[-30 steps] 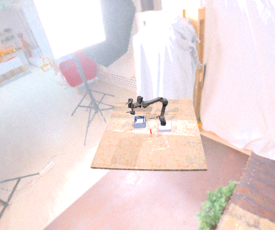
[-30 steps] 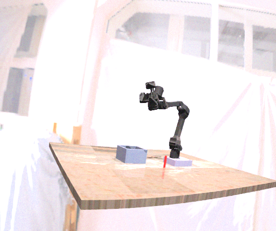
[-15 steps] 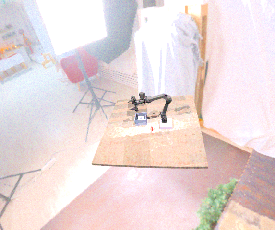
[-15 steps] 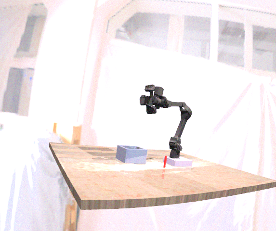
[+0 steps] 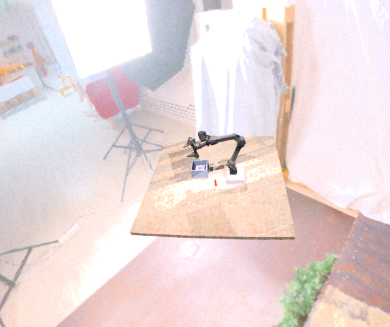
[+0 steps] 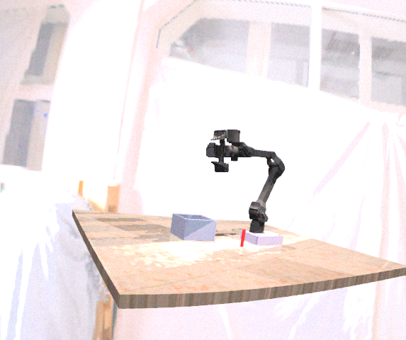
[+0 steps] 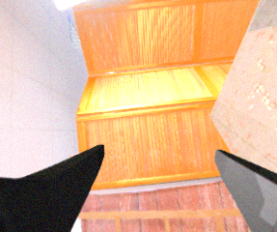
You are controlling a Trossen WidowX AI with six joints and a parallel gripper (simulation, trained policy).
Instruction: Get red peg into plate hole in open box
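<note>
My gripper tip is now 370 mm above the red peg, 210 mm past it and 40 mm to the left of it. From my gripper tip the other things lie so: plate: 360 mm below, 190 mm to the right, 20 mm behind; then blue-grey box: 380 mm below, 190 mm to the right, 20 mm behind.
</note>
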